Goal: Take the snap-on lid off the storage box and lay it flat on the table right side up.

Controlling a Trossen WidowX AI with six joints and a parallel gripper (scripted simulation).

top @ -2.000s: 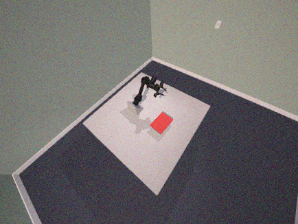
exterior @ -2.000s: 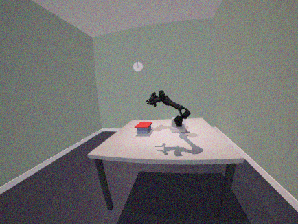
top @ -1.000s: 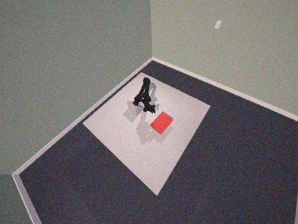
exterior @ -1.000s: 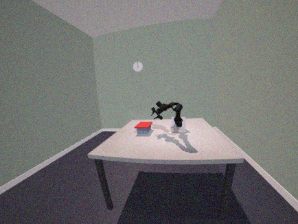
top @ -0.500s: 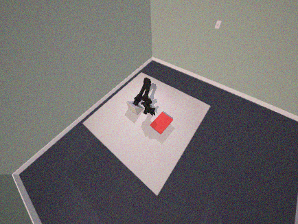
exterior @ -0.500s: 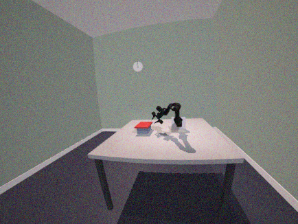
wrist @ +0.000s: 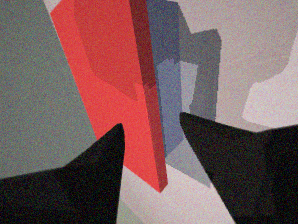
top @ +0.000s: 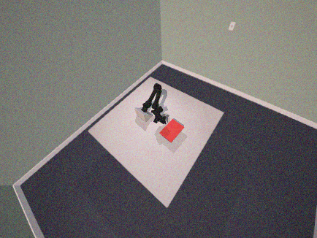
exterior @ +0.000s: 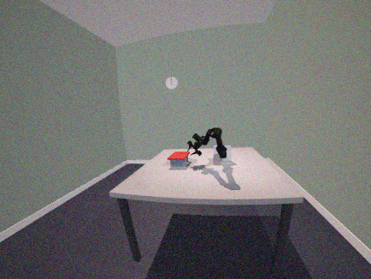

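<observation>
My gripper tip is now 11 cm short of the red lid, 1 cm to the right of it and 2 cm above it. The rest, counted from my gripper tip: storage box: 11 cm ahead, 1 cm to the left, 6 cm below.
</observation>
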